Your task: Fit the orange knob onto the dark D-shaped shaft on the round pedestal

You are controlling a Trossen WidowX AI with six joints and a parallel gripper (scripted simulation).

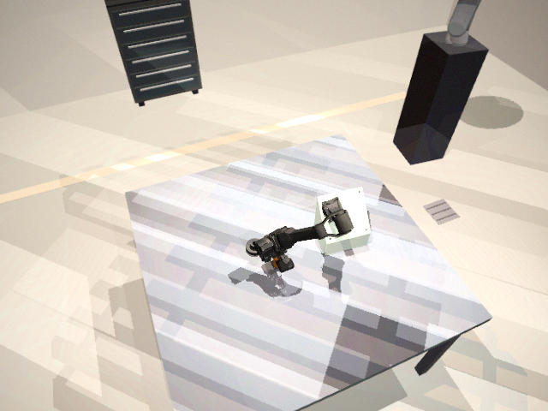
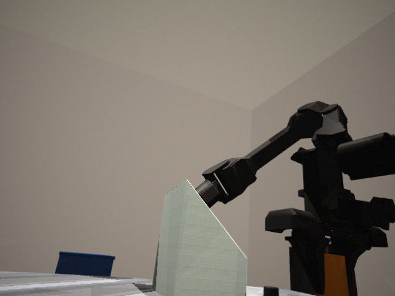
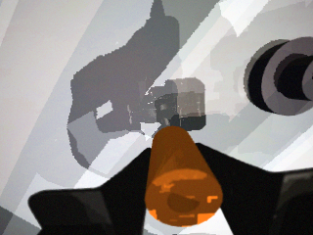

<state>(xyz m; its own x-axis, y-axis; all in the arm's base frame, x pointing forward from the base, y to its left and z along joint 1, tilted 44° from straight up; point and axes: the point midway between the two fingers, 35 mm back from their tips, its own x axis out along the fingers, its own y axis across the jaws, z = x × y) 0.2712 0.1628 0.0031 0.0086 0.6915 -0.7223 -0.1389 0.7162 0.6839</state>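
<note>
The dark pedestal lies 14 cm to the right of my gripper tip, 7 cm ahead of it and 2 cm below it. Also, from my gripper tip: orange knob 2 cm above.
</note>
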